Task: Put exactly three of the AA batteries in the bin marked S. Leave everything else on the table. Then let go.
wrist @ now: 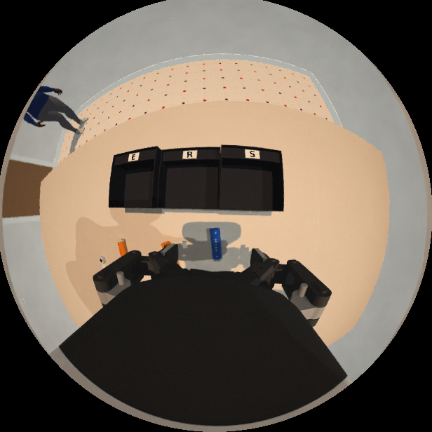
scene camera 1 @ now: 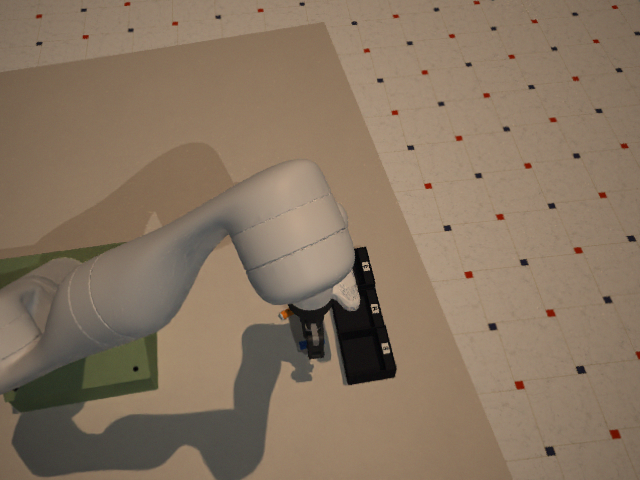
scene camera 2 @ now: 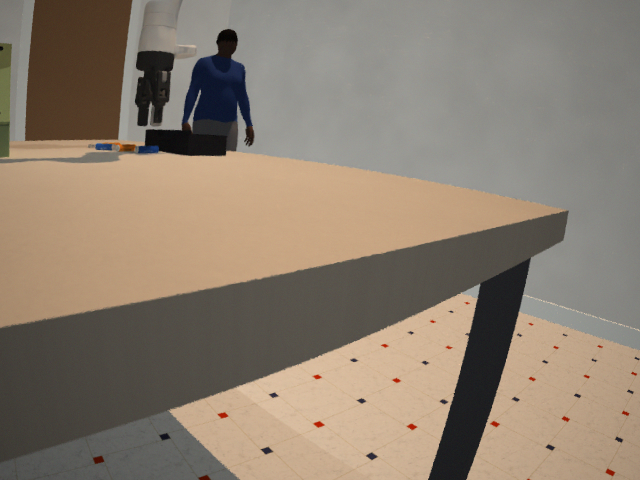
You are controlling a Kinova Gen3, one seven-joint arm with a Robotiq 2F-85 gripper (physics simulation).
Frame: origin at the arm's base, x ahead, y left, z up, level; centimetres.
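Seen in the pictures: gripper, between the fingertips: (scene camera 1: 310, 331) (scene camera 2: 148, 126).
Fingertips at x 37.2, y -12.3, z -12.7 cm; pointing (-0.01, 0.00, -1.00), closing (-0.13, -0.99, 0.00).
Note:
A point is followed by its place in that frame.
My gripper (scene camera 1: 315, 354) (scene camera 2: 149, 122) @[y -12.3, x 37.2, z -12.7 cm] (wrist: 214, 254) is open and empty, pointing down above the table. A blue battery (scene camera 1: 302, 344) @[y -12.6, x 35.5, z -16.6 cm] (scene camera 2: 147, 149) @[y -13.1, x 36.9, z -17.3 cm] (wrist: 216, 243) lies below it, between the fingers as seen in the wrist view. An orange battery (scene camera 1: 284, 314) @[y -5.8, x 33.8, z -16.7 cm] (wrist: 122, 247) lies further left in the wrist view, and another orange battery (wrist: 166, 245) is mostly hidden by the left finger. In scene camera 2, a second blue battery (scene camera 2: 105, 146) @[y -0.2, x 32.4, z -17.2 cm] lies beside an orange one (scene camera 2: 127, 147) @[y -5.7, x 35.5, z -17.2 cm]. The bin marked S (scene camera 1: 371, 378) @[y -22.0, x 45.4, z -16.7 cm] (wrist: 270, 156) shows no battery inside.
The bins marked R (wrist: 172, 156) and E (wrist: 120, 161) adjoin bin S in one black row; no battery shows in them. A green block (scene camera 1: 116, 369) @[y -11.4, x 4.3, z -10.5 cm] stands by the arm's base. A person (scene camera 2: 219, 93) (wrist: 50, 107) stands beyond the table (scene camera 2: 310, 206) @[y -71.7, x 22.1, z -18.0 cm].

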